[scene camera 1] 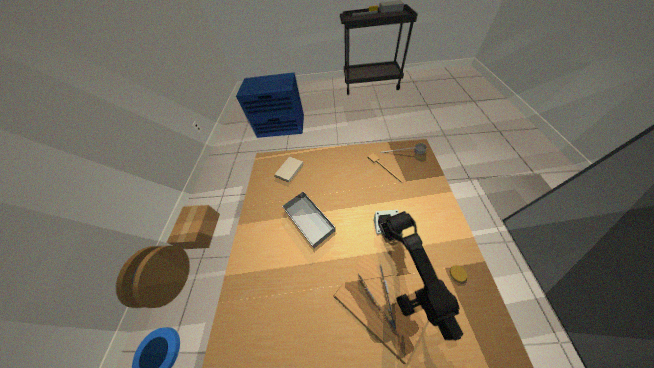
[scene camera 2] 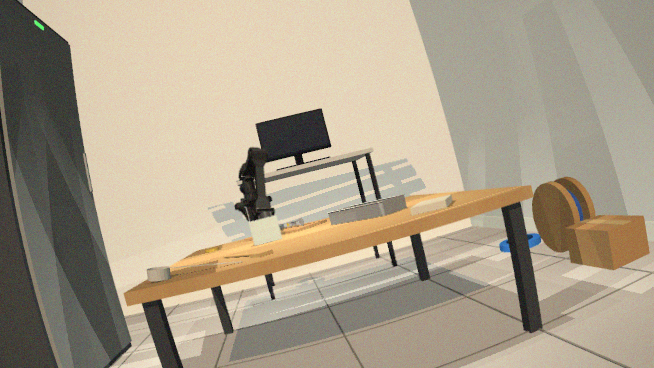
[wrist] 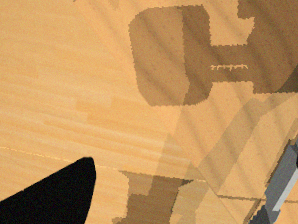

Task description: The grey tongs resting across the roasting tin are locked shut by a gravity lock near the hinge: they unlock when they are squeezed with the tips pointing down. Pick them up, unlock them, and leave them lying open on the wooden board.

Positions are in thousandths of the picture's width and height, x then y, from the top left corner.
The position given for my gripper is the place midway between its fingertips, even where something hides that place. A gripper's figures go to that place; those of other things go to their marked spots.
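There's a wooden board (wrist: 727, 364) that's 17 cm from the lens, and my gripper (wrist: 669, 725) is 10 cm from the lens.
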